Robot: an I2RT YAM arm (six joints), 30 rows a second.
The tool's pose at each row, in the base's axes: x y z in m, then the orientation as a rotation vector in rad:
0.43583, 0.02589, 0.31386, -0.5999, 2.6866, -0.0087
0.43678, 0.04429, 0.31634, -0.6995, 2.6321, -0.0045
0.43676, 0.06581, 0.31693, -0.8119, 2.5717, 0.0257
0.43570, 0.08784, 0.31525, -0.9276, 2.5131, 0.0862
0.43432, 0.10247, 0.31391, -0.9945, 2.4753, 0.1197
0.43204, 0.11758, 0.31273, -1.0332, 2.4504, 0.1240
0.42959, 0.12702, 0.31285, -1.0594, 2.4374, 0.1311
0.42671, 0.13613, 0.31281, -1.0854, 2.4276, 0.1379
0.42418, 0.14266, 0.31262, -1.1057, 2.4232, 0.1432
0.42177, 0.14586, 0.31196, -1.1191, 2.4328, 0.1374
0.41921, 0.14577, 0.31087, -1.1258, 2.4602, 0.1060
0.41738, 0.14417, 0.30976, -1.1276, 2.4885, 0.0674
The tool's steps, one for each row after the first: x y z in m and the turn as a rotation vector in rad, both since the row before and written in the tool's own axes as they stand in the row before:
-0.00926, 0.01611, -0.00053, -0.0111, -0.0331, -0.0762
-0.01045, 0.01875, 0.00163, -0.0317, -0.0365, -0.0833
-0.01047, 0.01900, 0.00432, -0.0556, -0.0349, -0.0812
-0.00728, 0.01228, 0.00374, -0.0314, -0.0207, -0.0484
-0.00759, 0.01273, 0.00390, -0.0077, -0.0104, -0.0316
-0.00474, 0.00841, 0.00139, -0.0092, -0.0043, -0.0195
-0.00435, 0.00840, 0.00137, -0.0099, -0.0013, -0.0184
-0.00289, 0.00630, 0.00101, -0.0086, 0.0019, -0.0133
-0.00054, 0.00398, 0.00059, -0.0030, 0.0144, -0.0062
0.00199, 0.00194, 0.00002, 0.0107, 0.0339, -0.0003
0.00264, 0.00040, -0.00003, 0.0162, 0.0351, 0.0020

